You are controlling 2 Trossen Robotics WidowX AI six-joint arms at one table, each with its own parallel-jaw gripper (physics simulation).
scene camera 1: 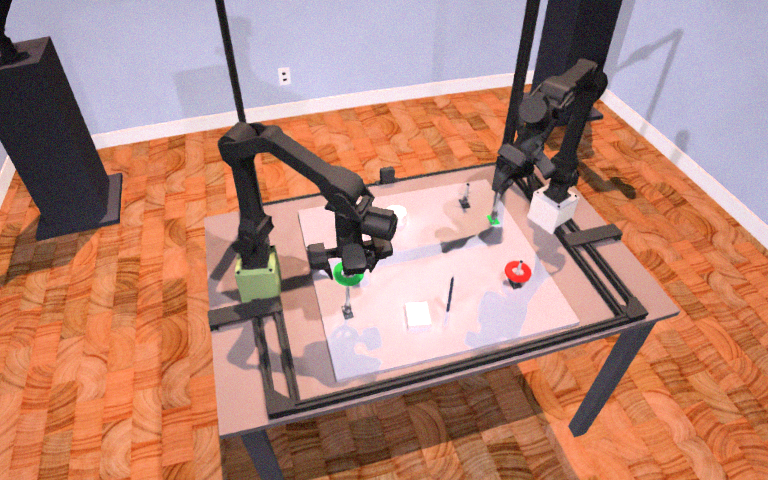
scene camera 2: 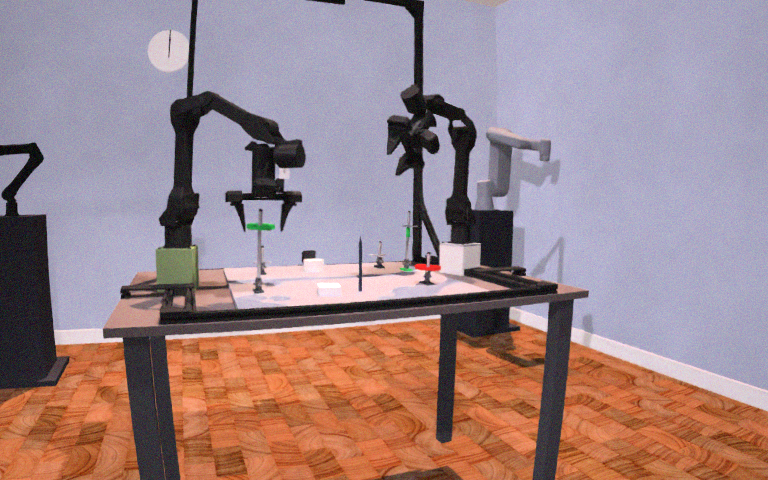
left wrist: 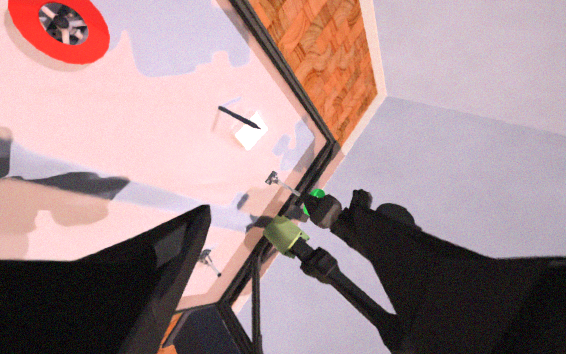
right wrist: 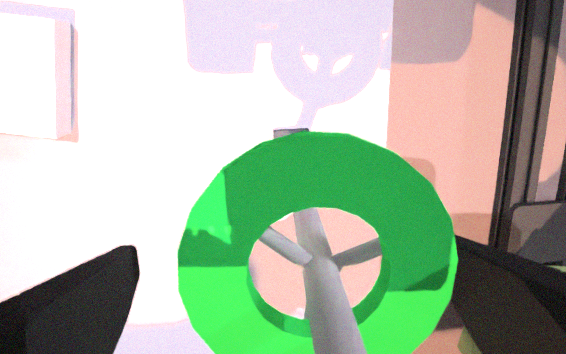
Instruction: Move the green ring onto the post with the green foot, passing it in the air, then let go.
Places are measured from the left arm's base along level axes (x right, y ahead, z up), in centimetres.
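Where they show: left gripper, fingertip midpoint: [scene camera 1: 496, 192] [scene camera 2: 392, 165] [left wrist: 284, 212]; right gripper, fingertip midpoint: [scene camera 1: 351, 275] [scene camera 2: 263, 231] [left wrist: 308, 199] [right wrist: 289, 254]; left arm's base, origin of the base link: [scene camera 1: 556, 194] [scene camera 2: 460, 242]; right arm's base, origin of the base link: [scene camera 1: 255, 259] [scene camera 2: 177, 247] [left wrist: 297, 245].
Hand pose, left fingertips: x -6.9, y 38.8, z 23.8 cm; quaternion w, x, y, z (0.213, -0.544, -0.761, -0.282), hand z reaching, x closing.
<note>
Each offset is from my left fingertips to the centre of the thing. "*": to the spot under its first point.
The green ring @[dx +12.1, dy +33.2, dz -16.0 cm] [scene camera 1: 346, 281] [scene camera 2: 251, 226] [right wrist: 325, 170] sits high on a tall grey post @[* dx +12.9, dy +33.5, dz -25.9 cm] [scene camera 1: 347, 298] [scene camera 2: 259, 254] with a dark foot. Part of it also shows in the left wrist view. My right gripper [scene camera 2: 263, 229] [right wrist: 289, 254] is open, pointing down, with its fingers on either side of the ring; in scene camera 1 it partly covers the ring. The post with the green foot @[* dx +15.9, dy -22.1, dz -31.9 cm] [scene camera 1: 493, 220] [scene camera 2: 406, 268] stands upright at the back right, its upper part hidden by my left arm in scene camera 1. My left gripper [scene camera 2: 395, 163] is open and empty, above that post.
A red ring @[dx -5.3, dy -8.9, dz -27.9 cm] [scene camera 1: 510, 275] [scene camera 2: 420, 267] [left wrist: 92, 50] sits on a low post at the right. A thin dark upright rod @[dx -1.4, dy +12.2, dz -25.6 cm] [scene camera 1: 450, 291] [scene camera 2: 360, 266] and a white block @[dx +1.5, dy +20.1, dz -31.6 cm] [scene camera 1: 417, 314] [scene camera 2: 329, 289] stand between the arms. A short post @[* dx +26.7, dy -20.4, dz -28.3 cm] [scene camera 1: 466, 195] [scene camera 2: 380, 254] stands at the back.
</note>
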